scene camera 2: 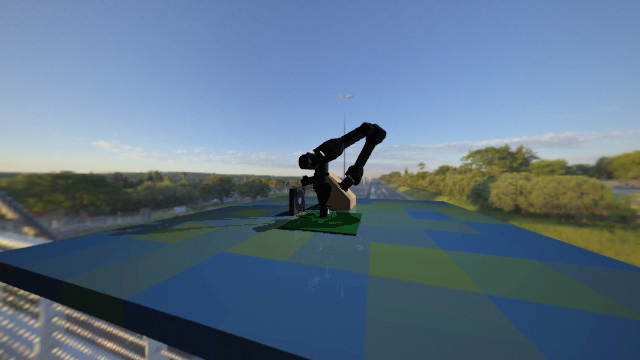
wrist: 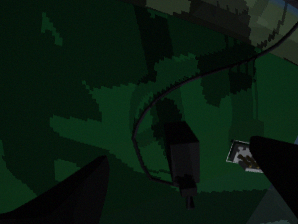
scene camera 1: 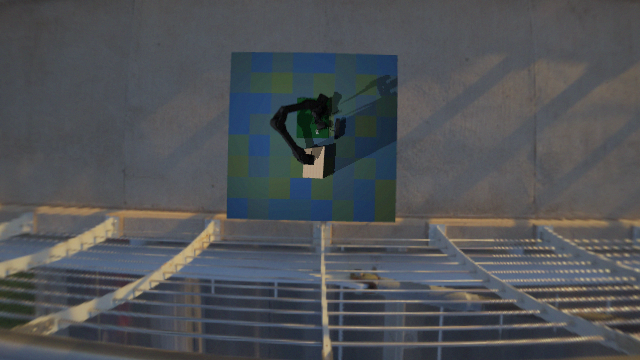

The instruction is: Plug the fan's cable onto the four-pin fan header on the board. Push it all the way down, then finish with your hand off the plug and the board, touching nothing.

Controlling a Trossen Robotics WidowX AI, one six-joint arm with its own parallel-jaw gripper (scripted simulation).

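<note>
Green board (scene camera 2: 345, 223), (wrist: 81, 81), (scene camera 1: 305, 128). Dark plug (wrist: 183, 154). My gripper (wrist: 180, 153): open, holding nothing.
</note>
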